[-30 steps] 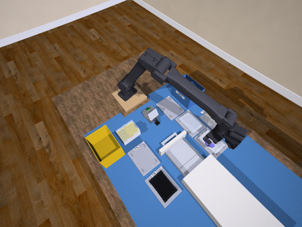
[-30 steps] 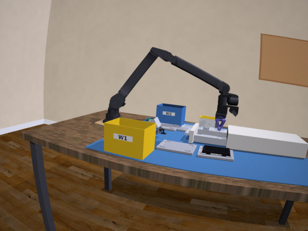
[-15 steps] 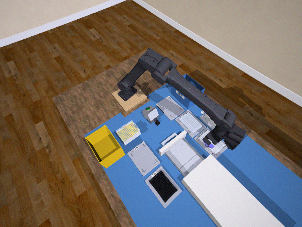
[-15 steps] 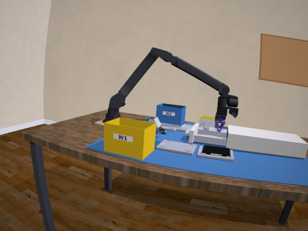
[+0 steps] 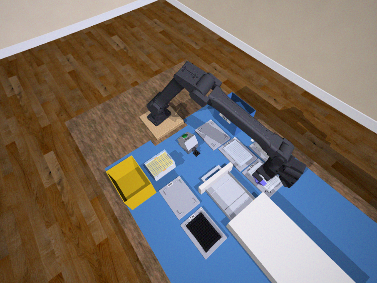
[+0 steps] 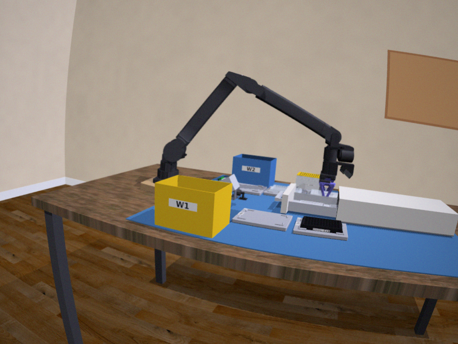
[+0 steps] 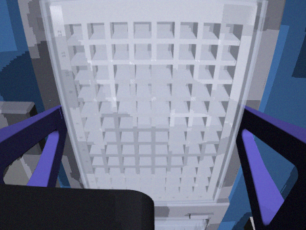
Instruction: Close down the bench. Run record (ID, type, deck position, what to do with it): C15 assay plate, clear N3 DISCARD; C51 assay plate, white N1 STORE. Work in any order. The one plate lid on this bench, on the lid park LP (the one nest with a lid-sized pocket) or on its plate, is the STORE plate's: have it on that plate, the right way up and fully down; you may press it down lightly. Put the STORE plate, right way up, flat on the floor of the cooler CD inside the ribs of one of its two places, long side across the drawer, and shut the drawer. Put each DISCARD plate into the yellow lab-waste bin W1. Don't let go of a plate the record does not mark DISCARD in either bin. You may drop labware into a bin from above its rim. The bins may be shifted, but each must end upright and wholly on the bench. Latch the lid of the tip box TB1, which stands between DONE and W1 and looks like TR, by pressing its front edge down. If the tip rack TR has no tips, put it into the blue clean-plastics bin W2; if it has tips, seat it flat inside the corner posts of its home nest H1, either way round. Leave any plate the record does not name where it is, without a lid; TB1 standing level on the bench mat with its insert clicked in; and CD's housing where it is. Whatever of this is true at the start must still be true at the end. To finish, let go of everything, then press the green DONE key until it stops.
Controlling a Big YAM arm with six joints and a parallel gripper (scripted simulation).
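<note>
Right now my hand is right at the white plate. The rest, counted from my hand: tip rack TR (7 cm behind, 14 cm to the left, 4 cm above); clear plate lid (right at my hand); nest N1 (1 cm below).
</note>
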